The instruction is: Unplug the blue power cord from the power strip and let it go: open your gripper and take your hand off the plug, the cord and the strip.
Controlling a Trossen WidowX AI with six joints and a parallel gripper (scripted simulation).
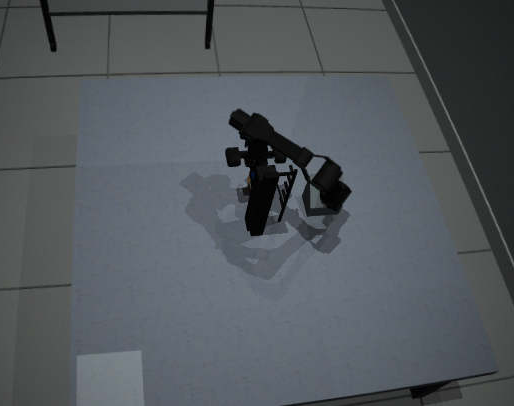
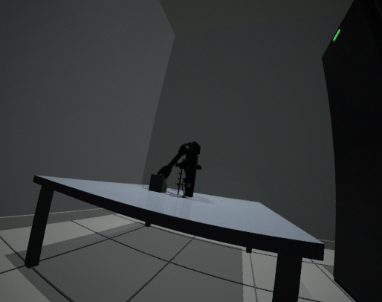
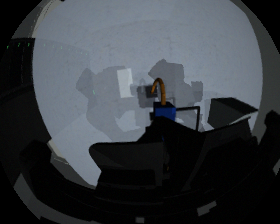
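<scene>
My gripper tip is 3 cm to the right of the blue plug, 1 cm past it and 1 cm above it. Round my gripper tip: thin black bar: 12 cm to the left, 9 cm behind, 1 cm above.
</scene>
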